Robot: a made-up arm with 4 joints. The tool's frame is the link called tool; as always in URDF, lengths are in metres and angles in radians. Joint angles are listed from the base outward.
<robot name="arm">
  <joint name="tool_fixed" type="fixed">
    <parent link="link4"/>
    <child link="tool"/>
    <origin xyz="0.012 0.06 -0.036" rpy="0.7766 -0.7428 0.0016"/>
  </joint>
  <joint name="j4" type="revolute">
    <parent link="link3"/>
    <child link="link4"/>
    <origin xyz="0.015 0.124 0.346" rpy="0 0 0"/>
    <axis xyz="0 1 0"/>
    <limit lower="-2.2" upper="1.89"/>
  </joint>
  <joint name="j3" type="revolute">
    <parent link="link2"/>
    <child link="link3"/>
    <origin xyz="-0.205 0.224 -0.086" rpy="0 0 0"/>
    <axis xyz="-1 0 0"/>
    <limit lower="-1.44" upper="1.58"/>
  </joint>
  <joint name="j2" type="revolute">
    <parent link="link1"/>
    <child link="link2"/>
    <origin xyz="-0.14 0.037 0.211" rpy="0 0 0"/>
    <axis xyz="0 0 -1"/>
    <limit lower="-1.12" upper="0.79"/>
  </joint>
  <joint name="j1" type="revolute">
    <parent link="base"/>
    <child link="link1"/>
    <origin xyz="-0.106 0.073 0.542" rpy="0 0 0"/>
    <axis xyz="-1 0 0"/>
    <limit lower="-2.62" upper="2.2"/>
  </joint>
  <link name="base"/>
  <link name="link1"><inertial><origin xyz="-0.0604 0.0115 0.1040"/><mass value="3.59"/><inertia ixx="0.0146" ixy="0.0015" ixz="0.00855" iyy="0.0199" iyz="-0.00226" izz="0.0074"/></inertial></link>
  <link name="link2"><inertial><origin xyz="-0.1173 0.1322 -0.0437"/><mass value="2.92"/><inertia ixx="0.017" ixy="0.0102" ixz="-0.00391" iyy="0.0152" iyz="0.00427" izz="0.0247"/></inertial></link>
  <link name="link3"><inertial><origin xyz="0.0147 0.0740 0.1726"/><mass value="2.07"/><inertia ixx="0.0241" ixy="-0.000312" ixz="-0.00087" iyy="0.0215" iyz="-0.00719" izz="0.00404"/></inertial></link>
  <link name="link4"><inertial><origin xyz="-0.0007 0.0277 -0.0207"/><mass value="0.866"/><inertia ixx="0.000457" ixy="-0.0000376" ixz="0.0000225" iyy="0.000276" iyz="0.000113" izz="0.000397"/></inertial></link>
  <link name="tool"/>
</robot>
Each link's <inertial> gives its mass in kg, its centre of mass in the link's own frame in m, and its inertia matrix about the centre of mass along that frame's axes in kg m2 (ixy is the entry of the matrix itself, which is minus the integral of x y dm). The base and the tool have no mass. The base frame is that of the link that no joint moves.
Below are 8 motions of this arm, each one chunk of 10 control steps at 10 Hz.
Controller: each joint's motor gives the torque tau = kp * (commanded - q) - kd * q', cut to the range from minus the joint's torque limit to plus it. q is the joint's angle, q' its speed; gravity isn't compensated. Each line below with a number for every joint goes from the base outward.
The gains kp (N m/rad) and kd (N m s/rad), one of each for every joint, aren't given. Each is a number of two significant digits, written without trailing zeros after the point. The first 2 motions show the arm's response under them.
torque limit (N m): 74 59 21 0.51
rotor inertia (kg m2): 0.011 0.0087 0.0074 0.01
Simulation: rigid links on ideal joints. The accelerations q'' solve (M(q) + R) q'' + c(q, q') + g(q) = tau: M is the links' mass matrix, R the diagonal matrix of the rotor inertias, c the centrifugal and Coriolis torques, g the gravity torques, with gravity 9.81 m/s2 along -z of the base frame. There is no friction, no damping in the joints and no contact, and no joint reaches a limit. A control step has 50 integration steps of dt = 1/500 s. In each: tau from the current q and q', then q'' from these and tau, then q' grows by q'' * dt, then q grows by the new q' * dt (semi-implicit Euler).
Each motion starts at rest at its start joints. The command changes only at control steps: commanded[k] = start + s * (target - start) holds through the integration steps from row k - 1 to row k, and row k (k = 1, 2, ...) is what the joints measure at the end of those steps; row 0 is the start. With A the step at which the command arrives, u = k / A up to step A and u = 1 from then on. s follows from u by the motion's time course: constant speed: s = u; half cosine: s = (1 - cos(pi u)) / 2; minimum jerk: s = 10 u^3 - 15 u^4 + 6 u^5; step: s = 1 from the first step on.
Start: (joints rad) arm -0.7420 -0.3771 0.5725 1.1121
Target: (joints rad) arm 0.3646 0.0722 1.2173 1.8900
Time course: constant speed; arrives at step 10
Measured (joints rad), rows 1 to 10:
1: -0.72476 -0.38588 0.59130 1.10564
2: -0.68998 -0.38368 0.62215 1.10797
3: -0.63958 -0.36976 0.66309 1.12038
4: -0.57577 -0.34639 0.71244 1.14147
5: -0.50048 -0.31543 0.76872 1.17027
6: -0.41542 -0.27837 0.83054 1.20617
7: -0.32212 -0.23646 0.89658 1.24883
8: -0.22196 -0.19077 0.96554 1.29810
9: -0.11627 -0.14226 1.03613 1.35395
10: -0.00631 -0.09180 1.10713 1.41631
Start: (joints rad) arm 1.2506 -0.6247 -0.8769 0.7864
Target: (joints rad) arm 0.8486 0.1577 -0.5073 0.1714
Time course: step
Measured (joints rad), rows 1 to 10:
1: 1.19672 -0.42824 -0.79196 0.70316
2: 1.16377 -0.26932 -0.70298 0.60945
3: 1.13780 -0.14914 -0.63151 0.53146
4: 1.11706 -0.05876 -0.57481 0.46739
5: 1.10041 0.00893 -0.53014 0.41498
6: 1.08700 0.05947 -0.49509 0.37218
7: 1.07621 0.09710 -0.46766 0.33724
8: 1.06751 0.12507 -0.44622 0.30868
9: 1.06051 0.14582 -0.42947 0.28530
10: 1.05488 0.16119 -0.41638 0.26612
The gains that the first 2 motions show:
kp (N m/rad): 130 120 43 0.91
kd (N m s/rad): 66 45 18 0.63
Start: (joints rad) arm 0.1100 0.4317 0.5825 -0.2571
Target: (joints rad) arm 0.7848 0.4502 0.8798 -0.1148
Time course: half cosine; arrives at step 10
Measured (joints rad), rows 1 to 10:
1: 0.13746 0.43158 0.60558 -0.25369
2: 0.17538 0.43237 0.63754 -0.24678
3: 0.22007 0.43350 0.66970 -0.23883
4: 0.27398 0.43502 0.70396 -0.22932
5: 0.33765 0.43694 0.74117 -0.21794
6: 0.40959 0.43917 0.78088 -0.20479
7: 0.48658 0.44157 0.82158 -0.19026
8: 0.56417 0.44395 0.86103 -0.17504
9: 0.63723 0.44614 0.89671 -0.15999
10: 0.70068 0.44796 0.92618 -0.14604

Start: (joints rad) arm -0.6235 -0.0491 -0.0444 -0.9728
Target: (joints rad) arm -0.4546 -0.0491 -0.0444 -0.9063
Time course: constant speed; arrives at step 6
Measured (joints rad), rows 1 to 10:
1: -0.61672 -0.05915 -0.05282 -0.95753
2: -0.60661 -0.06787 -0.06051 -0.93988
3: -0.59294 -0.07439 -0.06625 -0.92321
4: -0.57621 -0.07914 -0.07027 -0.90733
5: -0.55686 -0.08249 -0.07281 -0.89210
6: -0.53526 -0.08470 -0.07408 -0.87740
7: -0.51631 -0.08579 -0.07349 -0.86410
8: -0.50023 -0.08635 -0.07244 -0.85263
9: -0.48657 -0.08654 -0.07113 -0.84278
10: -0.47498 -0.08649 -0.06967 -0.83431

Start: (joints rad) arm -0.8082 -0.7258 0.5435 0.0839
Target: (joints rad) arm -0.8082 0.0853 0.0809 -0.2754
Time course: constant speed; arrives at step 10
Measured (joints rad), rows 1 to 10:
1: -0.81538 -0.72989 0.54346 0.08708
2: -0.82301 -0.71762 0.53191 0.08997
3: -0.82902 -0.68855 0.51216 0.08684
4: -0.83352 -0.64644 0.48568 0.07837
5: -0.83667 -0.59425 0.45366 0.06530
6: -0.83866 -0.53424 0.41706 0.04827
7: -0.83966 -0.46812 0.37670 0.02779
8: -0.83985 -0.39720 0.33326 0.00431
9: -0.83941 -0.32250 0.28733 -0.02181
10: -0.83848 -0.24481 0.23943 -0.05023

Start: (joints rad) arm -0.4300 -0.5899 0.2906 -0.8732
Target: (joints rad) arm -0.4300 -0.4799 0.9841 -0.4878
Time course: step
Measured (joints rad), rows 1 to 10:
1: -0.43376 -0.58114 0.43675 -0.81273
2: -0.42743 -0.56932 0.57345 -0.74671
3: -0.42102 -0.56031 0.68423 -0.69102
4: -0.41497 -0.55355 0.77359 -0.64423
5: -0.40941 -0.54844 0.84549 -0.60505
6: -0.40441 -0.54454 0.90322 -0.57232
7: -0.39995 -0.54154 0.94948 -0.54502
8: -0.39603 -0.53919 0.98649 -0.52225
9: -0.39261 -0.53734 1.01606 -0.50327
10: -0.38963 -0.53587 1.03966 -0.48744

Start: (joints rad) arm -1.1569 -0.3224 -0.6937 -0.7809
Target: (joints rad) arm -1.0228 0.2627 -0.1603 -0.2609
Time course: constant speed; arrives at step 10
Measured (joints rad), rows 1 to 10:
1: -1.17202 -0.32672 -0.71085 -0.77271
2: -1.18568 -0.31904 -0.71962 -0.76040
3: -1.19434 -0.29916 -0.71477 -0.74284
4: -1.19878 -0.26987 -0.69929 -0.72061
5: -1.19972 -0.23332 -0.67554 -0.69433
6: -1.19771 -0.19115 -0.64533 -0.66456
7: -1.19321 -0.14456 -0.61000 -0.63177
8: -1.18660 -0.09449 -0.57057 -0.59644
9: -1.17817 -0.04163 -0.52777 -0.55897
10: -1.16819 0.01352 -0.48214 -0.51975

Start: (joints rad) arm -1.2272 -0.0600 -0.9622 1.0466
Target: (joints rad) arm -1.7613 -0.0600 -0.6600 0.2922
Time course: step
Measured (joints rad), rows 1 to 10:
1: -1.33610 -0.07233 -0.92136 0.96059
2: -1.43587 -0.08827 -0.89876 0.88593
3: -1.51912 -0.10090 -0.88031 0.82209
4: -1.58839 -0.11074 -0.86496 0.76712
5: -1.64590 -0.11832 -0.85204 0.71961
6: -1.69355 -0.12407 -0.84110 0.67840
7: -1.73299 -0.12838 -0.83179 0.64256
8: -1.76558 -0.13156 -0.82385 0.61132
9: -1.79250 -0.13388 -0.81707 0.58404
10: -1.81471 -0.13554 -0.81130 0.56016

